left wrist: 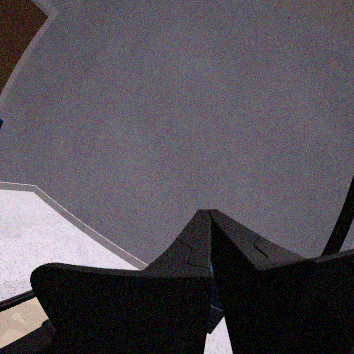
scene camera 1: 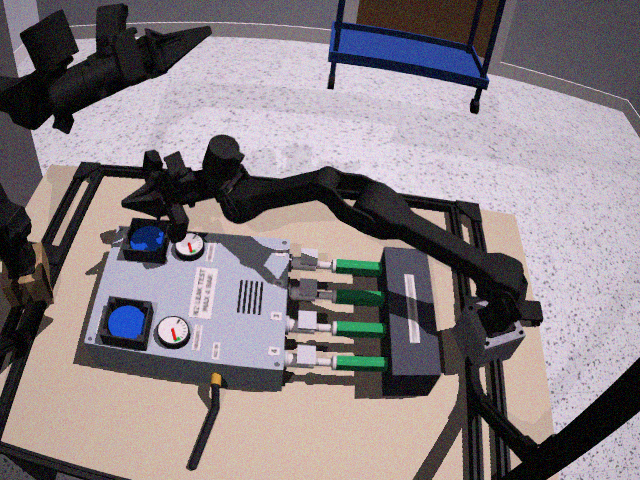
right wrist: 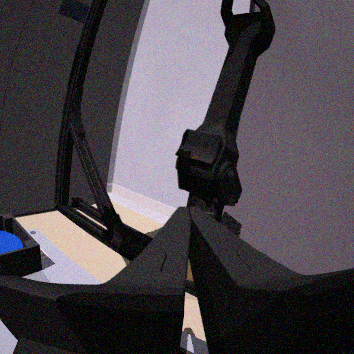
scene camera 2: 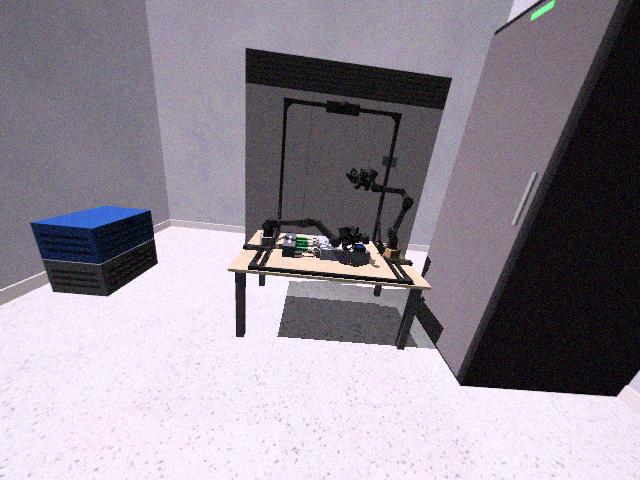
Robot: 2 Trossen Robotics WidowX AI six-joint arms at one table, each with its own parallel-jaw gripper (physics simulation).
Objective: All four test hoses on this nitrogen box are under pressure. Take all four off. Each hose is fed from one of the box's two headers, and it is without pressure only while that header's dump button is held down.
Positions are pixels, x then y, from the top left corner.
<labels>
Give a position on a blue dump button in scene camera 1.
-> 127, 321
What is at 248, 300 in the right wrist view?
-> My right gripper.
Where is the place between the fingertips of my left gripper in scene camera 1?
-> At 211, 29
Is my left gripper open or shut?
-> Shut.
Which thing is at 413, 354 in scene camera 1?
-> A dark manifold block.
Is my right gripper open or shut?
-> Shut.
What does my left gripper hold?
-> Nothing.
</labels>
